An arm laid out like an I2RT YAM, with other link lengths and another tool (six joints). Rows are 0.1 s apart.
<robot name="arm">
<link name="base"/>
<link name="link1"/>
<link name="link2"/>
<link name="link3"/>
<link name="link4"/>
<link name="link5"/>
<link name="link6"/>
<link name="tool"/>
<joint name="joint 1" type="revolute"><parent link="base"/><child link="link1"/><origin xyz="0 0 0.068" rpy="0 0 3.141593"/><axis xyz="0 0 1"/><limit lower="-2.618" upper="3.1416"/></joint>
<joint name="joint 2" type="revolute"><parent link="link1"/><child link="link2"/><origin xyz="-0.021 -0.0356 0.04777" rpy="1.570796 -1.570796 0"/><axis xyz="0 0 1"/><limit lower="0" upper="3.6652"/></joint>
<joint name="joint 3" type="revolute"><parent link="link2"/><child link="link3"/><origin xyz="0 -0.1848 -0.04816" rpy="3.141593 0 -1.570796"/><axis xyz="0 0 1"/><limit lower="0" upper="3.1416"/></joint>
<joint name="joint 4" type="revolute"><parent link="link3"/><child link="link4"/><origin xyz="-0.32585 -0.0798 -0.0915" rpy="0 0 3.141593"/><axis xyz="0 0 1"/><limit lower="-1.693" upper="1.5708"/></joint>
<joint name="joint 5" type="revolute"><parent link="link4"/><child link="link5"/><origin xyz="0.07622 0.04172 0.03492" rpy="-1.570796 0 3.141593"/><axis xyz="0 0 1"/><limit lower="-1.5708" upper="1.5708"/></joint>
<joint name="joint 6" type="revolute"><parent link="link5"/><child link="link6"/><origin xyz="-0.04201 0 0.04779" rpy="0 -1.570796 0"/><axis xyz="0 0 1"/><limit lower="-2.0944" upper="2.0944"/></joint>
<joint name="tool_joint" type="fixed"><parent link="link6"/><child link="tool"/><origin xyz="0.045 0.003 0.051" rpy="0 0.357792 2.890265"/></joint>
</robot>
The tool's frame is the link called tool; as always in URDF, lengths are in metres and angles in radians.
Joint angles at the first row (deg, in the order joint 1, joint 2, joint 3, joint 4, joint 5, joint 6):
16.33 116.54 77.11 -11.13 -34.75 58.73
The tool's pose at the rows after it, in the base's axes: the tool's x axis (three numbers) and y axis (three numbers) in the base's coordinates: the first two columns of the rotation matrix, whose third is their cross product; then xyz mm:
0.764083, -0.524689, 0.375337, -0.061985, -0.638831, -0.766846, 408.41, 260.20, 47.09
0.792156, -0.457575, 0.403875, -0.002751, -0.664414, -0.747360, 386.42, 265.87, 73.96
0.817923, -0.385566, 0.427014, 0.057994, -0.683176, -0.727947, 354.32, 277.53, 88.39
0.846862, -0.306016, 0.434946, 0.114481, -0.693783, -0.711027, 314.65, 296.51, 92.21
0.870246, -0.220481, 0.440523, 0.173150, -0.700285, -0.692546, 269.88, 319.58, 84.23
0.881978, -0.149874, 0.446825, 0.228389, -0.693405, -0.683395, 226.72, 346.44, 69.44
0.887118, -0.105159, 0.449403, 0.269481, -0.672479, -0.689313, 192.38, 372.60, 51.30
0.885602, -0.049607, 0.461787, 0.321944, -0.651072, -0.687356, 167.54, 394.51, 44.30
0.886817, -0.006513, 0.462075, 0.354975, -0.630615, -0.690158, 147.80, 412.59, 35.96
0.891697, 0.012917, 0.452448, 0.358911, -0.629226, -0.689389, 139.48, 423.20, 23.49
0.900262, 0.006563, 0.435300, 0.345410, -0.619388, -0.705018, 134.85, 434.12, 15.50
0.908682, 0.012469, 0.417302, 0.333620, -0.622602, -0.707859, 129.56, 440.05, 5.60
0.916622, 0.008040, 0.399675, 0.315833, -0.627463, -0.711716, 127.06, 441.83, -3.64
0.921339, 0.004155, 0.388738, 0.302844, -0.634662, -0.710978, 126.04, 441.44, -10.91
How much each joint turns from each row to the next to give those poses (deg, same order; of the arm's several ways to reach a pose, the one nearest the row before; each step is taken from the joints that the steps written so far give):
0.55 -3.90 0.23 -3.22 -0.93 -1.25
1.67 -6.20 -1.78 -6.24 0.01 -3.82
3.05 -6.39 -4.04 -3.63 0.66 -2.54
4.72 -5.40 -4.63 -1.92 1.01 -0.95
6.17 -3.94 -5.02 0.40 1.78 0.31
7.01 -1.37 -3.93 3.48 2.17 2.11
6.22 1.79 -1.85 5.66 1.63 2.94
4.81 2.91 1.63 2.27 1.07 0.65
3.70 3.61 2.14 2.05 0.39 0.77
1.74 3.95 2.04 1.57 0.24 0.80
1.18 3.32 1.77 2.53 -0.28 2.00
0.93 2.81 1.31 1.12 -0.12 1.18
0.32 1.82 0.25 1.35 -0.17 1.20
0.07 1.10 -0.08 0.80 0.02 0.68

